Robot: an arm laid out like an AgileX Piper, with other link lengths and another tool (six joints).
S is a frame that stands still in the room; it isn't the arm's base.
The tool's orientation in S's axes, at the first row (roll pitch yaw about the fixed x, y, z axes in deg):
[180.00, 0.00, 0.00]
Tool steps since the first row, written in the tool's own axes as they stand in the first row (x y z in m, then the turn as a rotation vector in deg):
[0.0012, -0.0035, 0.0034, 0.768, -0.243, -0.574]
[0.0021, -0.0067, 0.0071, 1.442, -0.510, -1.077]
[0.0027, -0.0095, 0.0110, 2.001, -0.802, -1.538]
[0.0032, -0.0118, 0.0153, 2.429, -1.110, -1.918]
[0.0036, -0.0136, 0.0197, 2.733, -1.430, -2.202]
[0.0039, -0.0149, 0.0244, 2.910, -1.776, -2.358]
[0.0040, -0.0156, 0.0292, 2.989, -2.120, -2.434]
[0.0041, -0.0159, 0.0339, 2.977, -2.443, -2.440]
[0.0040, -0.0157, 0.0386, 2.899, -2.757, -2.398]
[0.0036, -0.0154, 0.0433, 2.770, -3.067, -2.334]
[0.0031, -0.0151, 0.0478, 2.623, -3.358, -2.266]
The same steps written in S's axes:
[0.0012, 0.0035, -0.0034, 0.768, 0.243, 0.574]
[0.0021, 0.0067, -0.0071, 1.442, 0.510, 1.077]
[0.0027, 0.0095, -0.0110, 2.001, 0.802, 1.538]
[0.0032, 0.0118, -0.0153, 2.429, 1.110, 1.918]
[0.0036, 0.0136, -0.0197, 2.733, 1.430, 2.202]
[0.0039, 0.0149, -0.0244, 2.910, 1.776, 2.358]
[0.0040, 0.0156, -0.0292, 2.989, 2.120, 2.434]
[0.0041, 0.0159, -0.0339, 2.977, 2.443, 2.440]
[0.0040, 0.0157, -0.0386, 2.899, 2.757, 2.398]
[0.0036, 0.0154, -0.0433, 2.770, 3.067, 2.334]
[0.0031, 0.0151, -0.0478, 2.623, 3.358, 2.266]

